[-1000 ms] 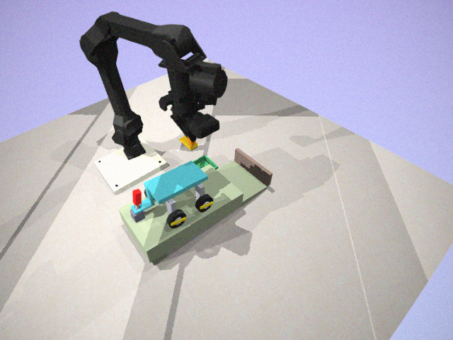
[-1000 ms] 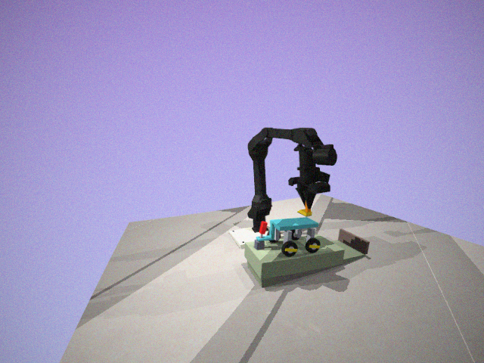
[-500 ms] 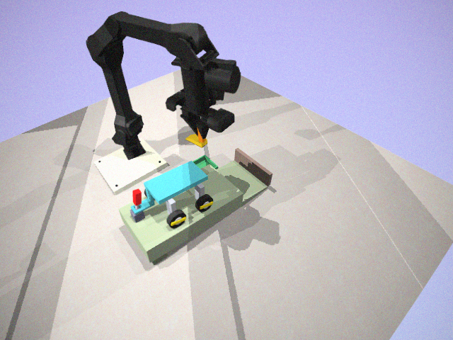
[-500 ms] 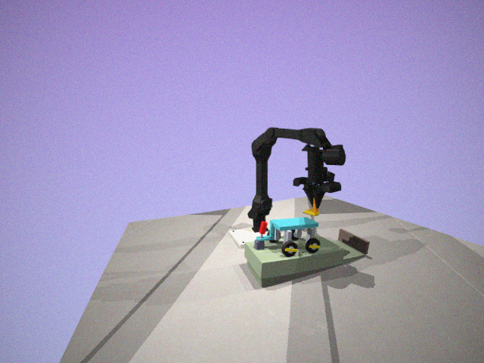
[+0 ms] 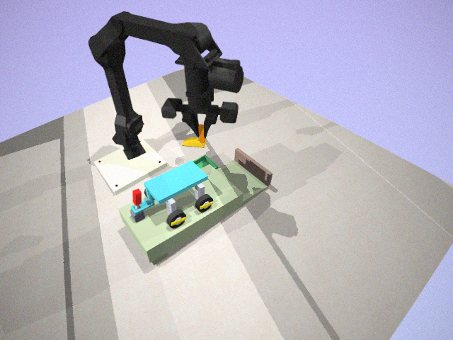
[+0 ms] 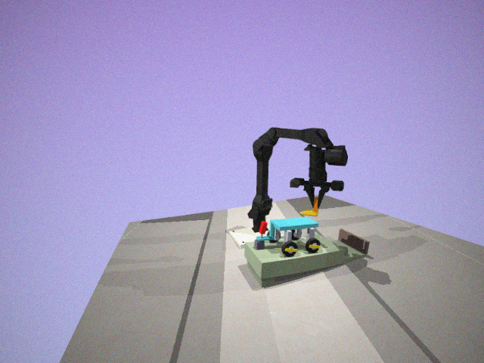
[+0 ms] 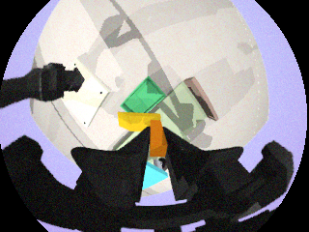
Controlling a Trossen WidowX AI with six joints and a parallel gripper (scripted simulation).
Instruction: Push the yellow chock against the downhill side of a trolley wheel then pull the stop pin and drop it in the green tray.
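Right now my gripper tip is 1 cm past the yellow chock, 2 cm to the left of it and 1 cm above it. From my gripper tip the other things lie so: low brown wall (7 cm ahead, 12 cm to the left, 12 cm below); then pale green ramp (10 cm ahead, 13 cm to the right, 11 cm below); then cyan-topped trolley (10 cm ahead, 13 cm to the right, 4 cm below).
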